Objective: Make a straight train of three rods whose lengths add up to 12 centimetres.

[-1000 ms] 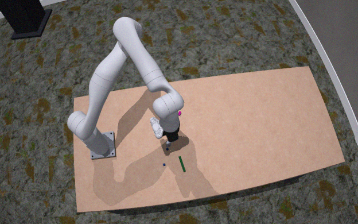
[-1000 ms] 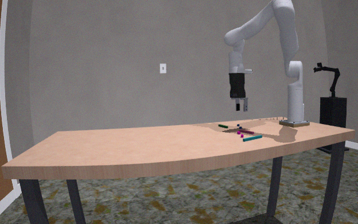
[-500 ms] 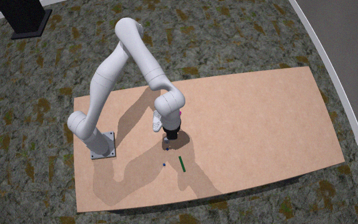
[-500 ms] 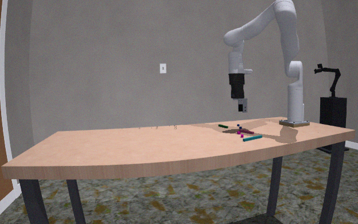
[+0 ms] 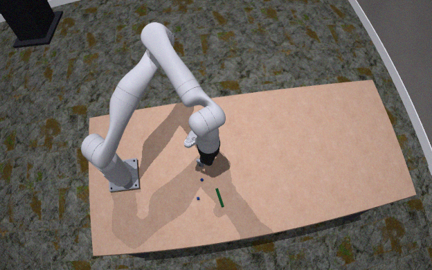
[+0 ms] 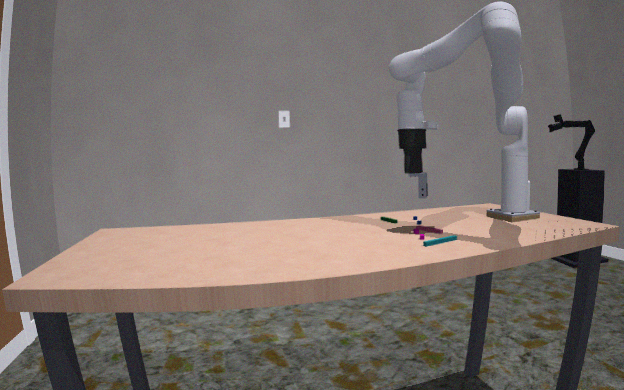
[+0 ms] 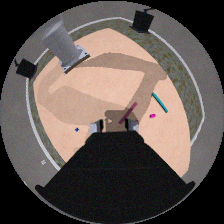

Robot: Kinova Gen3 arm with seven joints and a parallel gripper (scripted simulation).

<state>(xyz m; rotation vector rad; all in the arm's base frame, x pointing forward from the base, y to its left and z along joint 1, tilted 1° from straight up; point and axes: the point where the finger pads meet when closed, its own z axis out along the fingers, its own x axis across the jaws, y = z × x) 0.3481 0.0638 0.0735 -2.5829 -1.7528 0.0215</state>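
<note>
The pink rod is 5 cm to the left of my hand and 10 cm below it. Round my hand: turquoise rod (2 cm ahead, 19 cm to the left, 10 cm below); then green rod (7 cm ahead, 13 cm to the right, 10 cm below).
</note>
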